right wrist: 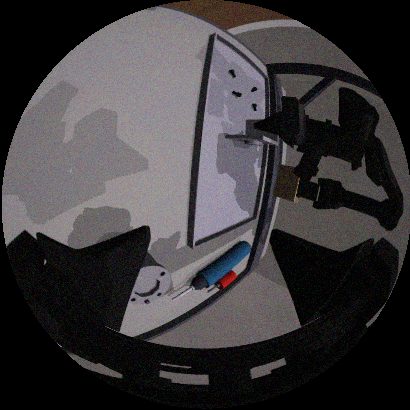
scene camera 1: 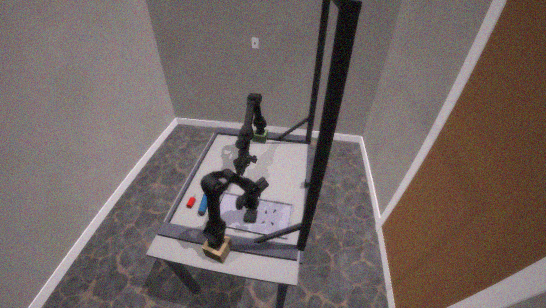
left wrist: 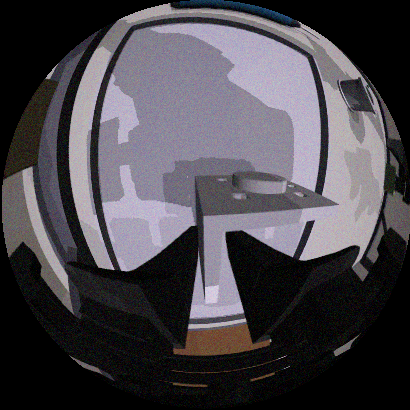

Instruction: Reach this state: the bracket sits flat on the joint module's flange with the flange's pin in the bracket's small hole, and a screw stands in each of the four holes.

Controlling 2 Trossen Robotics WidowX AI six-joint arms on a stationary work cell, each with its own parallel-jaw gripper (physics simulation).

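Places are measured from the left arm's base along level axes (x ahead, y left, z up), in metres.
Pixels of known places: left gripper, fingertip midpoint: point(right wrist: 255, 126) point(scene camera 1: 253, 213) point(left wrist: 211, 231); right gripper, fingertip midpoint: point(right wrist: 212, 234) point(scene camera 1: 240, 176); left arm's base, origin of the base link: point(right wrist: 298, 187) point(scene camera 1: 216, 242); right arm's base, origin of the base link: point(scene camera 1: 260, 132).
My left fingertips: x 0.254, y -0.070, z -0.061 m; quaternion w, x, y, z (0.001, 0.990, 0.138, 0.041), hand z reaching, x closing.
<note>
Ahead of a thing's pixels: the offset from my left fingertips to its top centre. "pt": to the spot under its first point.
The L-shaped grey bracket {0.022 m ahead, 0.017 m left, 0.044 m up} point(left wrist: 270, 202) point(right wrist: 252, 140) has a round boss and small holes on its upper plate. My left gripper point(left wrist: 211, 231) point(scene camera 1: 250, 214) is shut on its upright leg, a fingertip against each side. Whether it touches the tray is not clear. My right gripper point(right wrist: 212, 234) point(scene camera 1: 241, 172) is open and empty, above the table. The joint module {0.180 m ahead, 0.245 m left, 0.034 m up} point(right wrist: 159, 280) shows its pale flange with holes in the right wrist view, partly behind the right gripper's left-hand finger; the pin cannot be made out. Several dark screws {0.052 m ahead, 0.052 m right, 0.015 m down} point(right wrist: 236, 93) {0.075 m ahead, 0.094 m right, 0.015 m down} point(scene camera 1: 274, 210) stand on the tray.
The pale tray has a dark rim {0.115 m ahead, 0.030 m left, 0.014 m down} point(right wrist: 196, 165) point(left wrist: 324, 140). A blue screwdriver {pt 0.066 m back, 0.282 m left, 0.009 m up} point(scene camera 1: 203, 204) point(right wrist: 227, 262) and a red-handled tool {0.056 m back, 0.375 m left, 0.004 m up} point(scene camera 1: 191, 202) point(right wrist: 227, 280) lie beside it. A black frame post point(scene camera 1: 327, 125) rises at the table's right side.
</note>
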